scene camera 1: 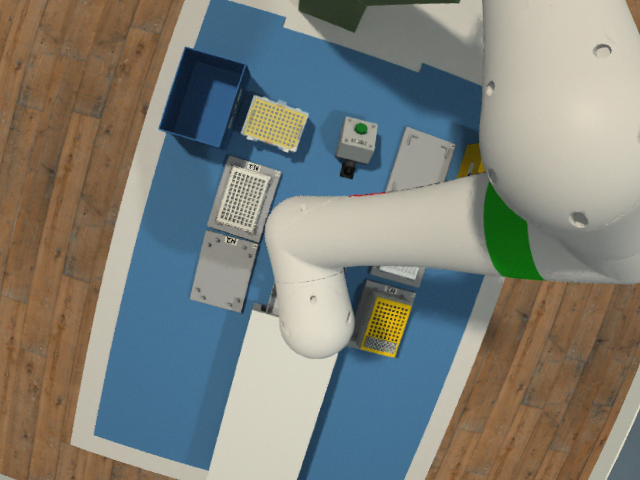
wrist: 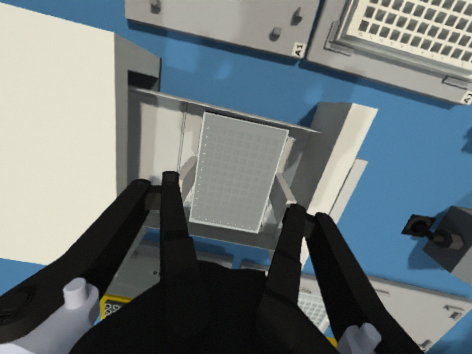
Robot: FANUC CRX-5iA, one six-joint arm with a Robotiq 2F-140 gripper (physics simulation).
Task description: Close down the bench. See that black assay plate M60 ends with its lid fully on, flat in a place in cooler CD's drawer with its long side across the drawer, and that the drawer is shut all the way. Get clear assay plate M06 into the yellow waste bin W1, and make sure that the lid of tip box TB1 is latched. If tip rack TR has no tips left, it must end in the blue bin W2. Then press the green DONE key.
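Frame: origin at the arm's base, x back, y right, z up, level; metres.
Seen in the pictures: gripper, fingertip midpoint: (wrist: pixel 234 175).
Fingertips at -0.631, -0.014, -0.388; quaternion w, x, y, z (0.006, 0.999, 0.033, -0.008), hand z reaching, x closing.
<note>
Offsets run from my fingertips to a thing's top centre, as dx, dy, dz. "*": to the spot under its first point.
An assay plate {+0.000, -0.002, +0.010} (wrist: pixel 242 165) under a greyish, see-through lid is in the open drawer {* -0.094, +0.014, -0.005} (wrist: pixel 155 140) of the cooler (scene camera 1: pixel 273 392) (wrist: pixel 55 135), its long side across the drawer. Its label does not show. My gripper (wrist: pixel 234 175) is shut on its two long sides; whether the plate rests on the drawer floor is unclear. In the scene view the arm hides the gripper. The blue bin {+0.287, +0.326, +0.104} (scene camera 1: pixel 204 98) looks empty; a yellow-topped tip holder {+0.287, +0.175, +0.050} (scene camera 1: pixel 275 124) stands beside it. Part of the yellow bin {+0.313, -0.316, +0.104} (scene camera 1: pixel 471 162) shows. The green key {* +0.336, +0.004, +0.054} (scene camera 1: pixel 360 128) tops its grey box.
A white plate {+0.114, +0.189, +0.010} (scene camera 1: pixel 242 197) (wrist: pixel 425 30) sits on a nest beside a bare pegged nest {-0.055, +0.181, +0.006} (scene camera 1: pixel 224 271) (wrist: pixel 220 20). A yellow rack {-0.047, -0.193, +0.060} (scene camera 1: pixel 387 325) sits right of the cooler. Another white plate {+0.129, -0.188, +0.010} (scene camera 1: pixel 399 271) (wrist: pixel 314 307) is partly hidden. An empty grey nest {+0.305, -0.161, +0.002} (scene camera 1: pixel 421 160) lies near the yellow bin.
</note>
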